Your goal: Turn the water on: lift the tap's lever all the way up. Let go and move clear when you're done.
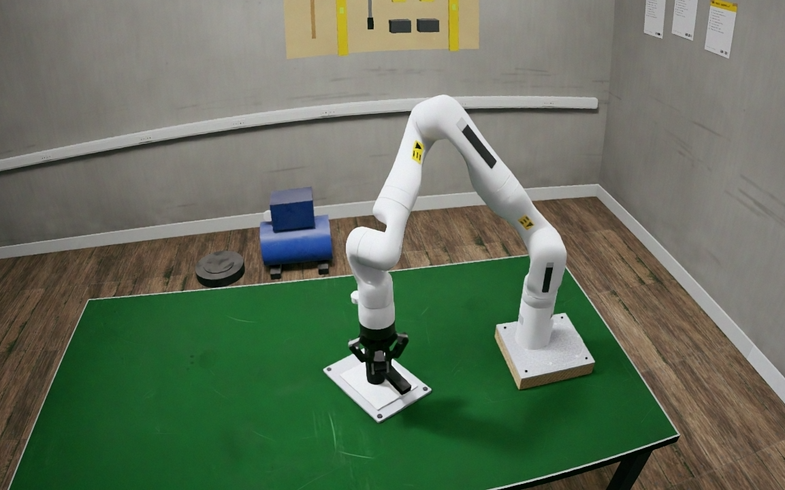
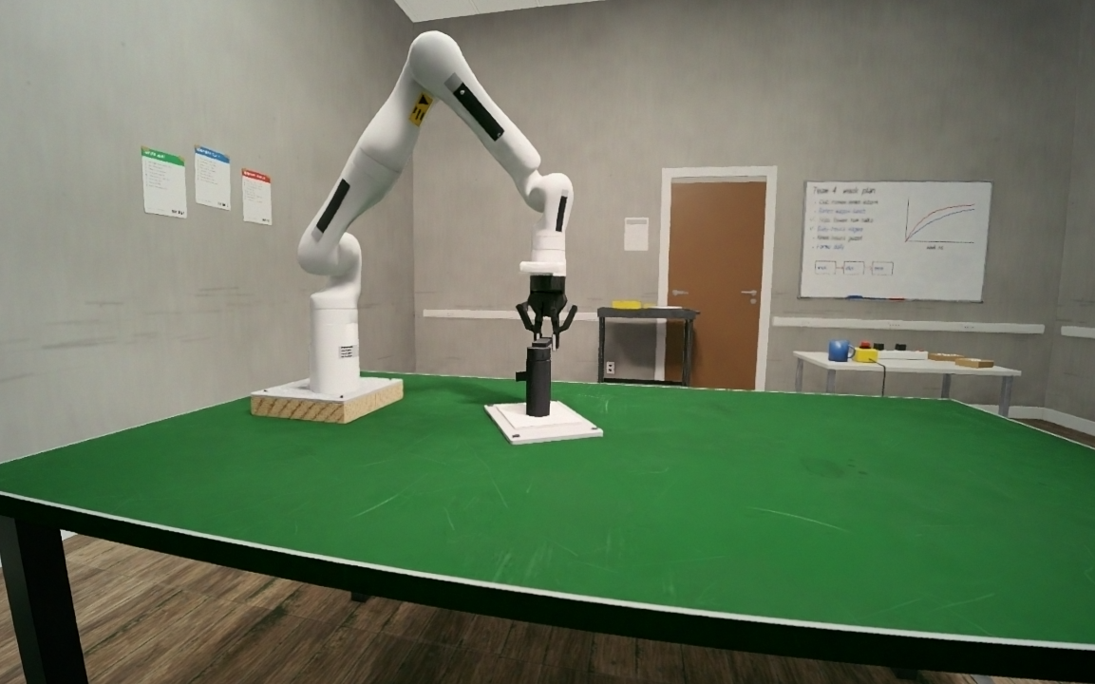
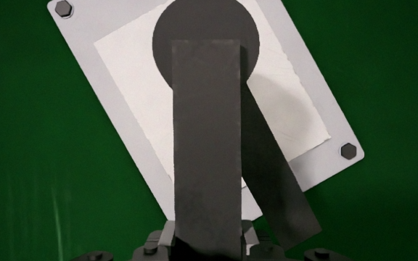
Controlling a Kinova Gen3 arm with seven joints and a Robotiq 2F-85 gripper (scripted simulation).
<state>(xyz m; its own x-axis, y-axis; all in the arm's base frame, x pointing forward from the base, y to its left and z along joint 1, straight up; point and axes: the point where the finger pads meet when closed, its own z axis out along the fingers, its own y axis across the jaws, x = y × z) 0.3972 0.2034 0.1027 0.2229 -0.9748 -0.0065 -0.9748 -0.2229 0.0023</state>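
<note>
My hand is 3 cm to the left of the lever and 1 cm short of it. The rest, counted from my hand: bolted plate 14 cm below, 9 cm to the right, 2 cm ahead; then tap 6 cm to the right, 5 cm below, 1 cm ahead.
</note>
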